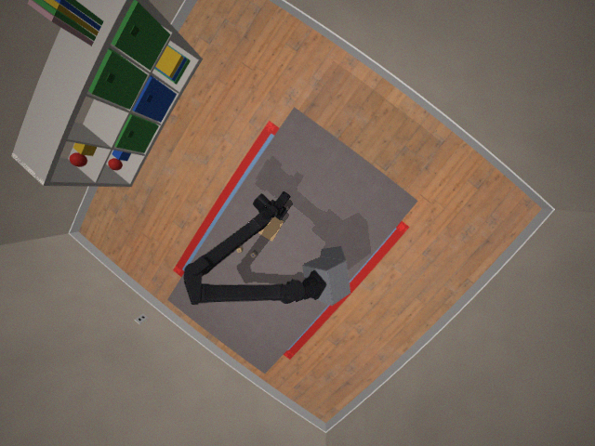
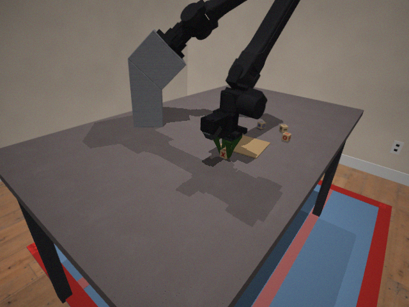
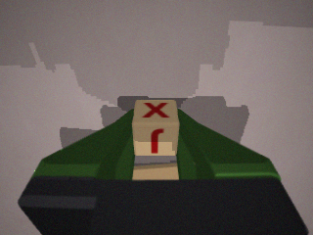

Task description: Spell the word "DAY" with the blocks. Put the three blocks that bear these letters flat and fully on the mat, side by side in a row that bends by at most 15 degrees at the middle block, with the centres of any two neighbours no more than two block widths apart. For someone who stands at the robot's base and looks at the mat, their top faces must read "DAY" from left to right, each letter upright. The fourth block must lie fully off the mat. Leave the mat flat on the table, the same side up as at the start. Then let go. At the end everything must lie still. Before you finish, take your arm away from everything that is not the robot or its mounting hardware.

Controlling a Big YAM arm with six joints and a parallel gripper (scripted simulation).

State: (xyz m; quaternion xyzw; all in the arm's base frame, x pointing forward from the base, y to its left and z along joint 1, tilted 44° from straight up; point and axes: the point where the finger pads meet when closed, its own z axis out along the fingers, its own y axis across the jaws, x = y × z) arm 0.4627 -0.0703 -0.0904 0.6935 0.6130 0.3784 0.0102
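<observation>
The wooden block lies right at my hand. The rest, counted from my hand: tan mat 12 cm to the left, 1 cm below.
</observation>
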